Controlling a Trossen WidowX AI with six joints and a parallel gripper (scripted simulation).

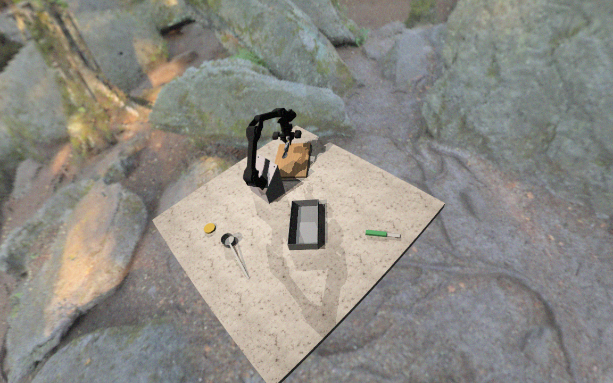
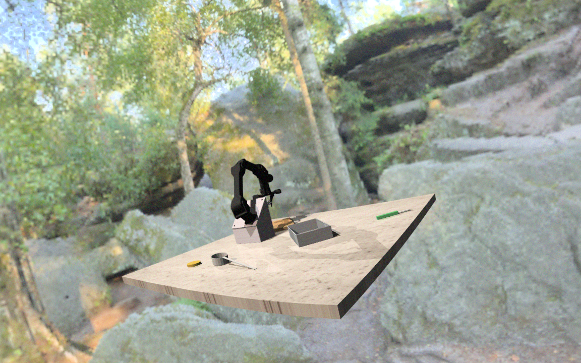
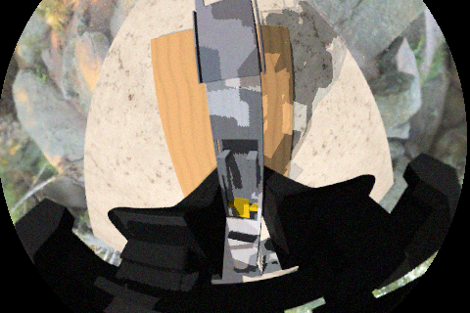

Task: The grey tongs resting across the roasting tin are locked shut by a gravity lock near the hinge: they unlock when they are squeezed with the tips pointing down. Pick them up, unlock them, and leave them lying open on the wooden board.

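The wooden board lies 130 mm below my gripper tip. The rest, counted from my gripper tip: yellow disc (720 mm to the right, 140 mm ahead, 120 mm below); small yellow part (40 mm above); roasting tin (520 mm ahead, 290 mm to the right, 110 mm below).
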